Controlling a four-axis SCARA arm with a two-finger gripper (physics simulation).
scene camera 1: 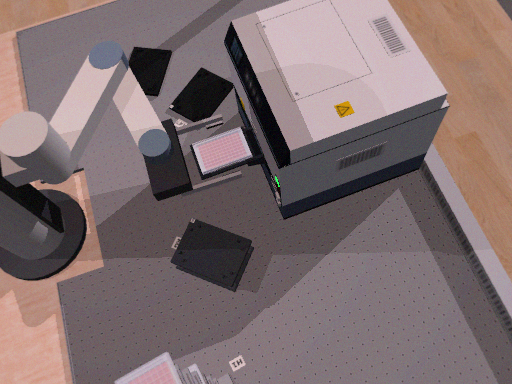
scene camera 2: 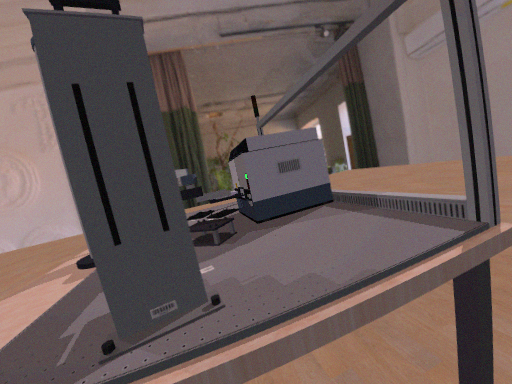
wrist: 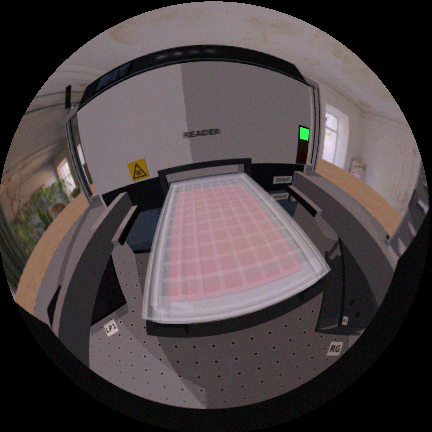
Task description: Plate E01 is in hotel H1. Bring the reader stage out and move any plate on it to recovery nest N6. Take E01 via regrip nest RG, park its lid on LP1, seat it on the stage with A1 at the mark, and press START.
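Frame: origin at the arm's base, x right, y ahead, z up, level; millimetres.
Seen in the pictures: gripper, fingertip midpoint: (scene camera 1: 231,144) (scene camera 2: 228,191) (wrist: 214,184); arm's base, link origin: (scene camera 1: 41,234).
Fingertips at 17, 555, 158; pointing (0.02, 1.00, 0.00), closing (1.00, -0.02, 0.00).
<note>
Offsets run from my fingertips to a thing's top centre, as dx, dy, dz. "*": to the spot under its first point.
The reader {-8, +251, +206} (scene camera 1: 350,65) (scene camera 2: 285,172) (wrist: 145,115) has its stage {-1, -11, -15} (wrist: 186,328) out. A clear-topped pink plate {+0, -27, -5} (scene camera 1: 222,150) (wrist: 225,240) lies on it; no name is readable. My gripper (scene camera 1: 231,146) (wrist: 214,184) is open and empty, one finger along each long side of the plate, with gaps between. Regrip nest RG {+210, -129, -76} (scene camera 1: 215,255) (wrist: 357,300) is a bare black raised platform. Black pad LP1 {-267, -27, -126} (scene camera 1: 202,95) (wrist: 107,295) is bare. Hotel H1 (scene camera 2: 115,150) is a tall grey tower; a pink plate {* +488, -239, +283} (scene camera 1: 150,374) shows at its top. N6 cannot be identified.
Another black pad {* -418, -139, -134} (scene camera 1: 152,67) lies behind the arm, beyond LP1. The reader's green light {* +159, +65, +59} (scene camera 1: 277,181) (scene camera 2: 246,176) (wrist: 304,133) is lit. The reader's front stands close ahead of the fingertips. A metal frame post {* +694, +449, +99} (scene camera 2: 470,110) rises at the table's edge.
</note>
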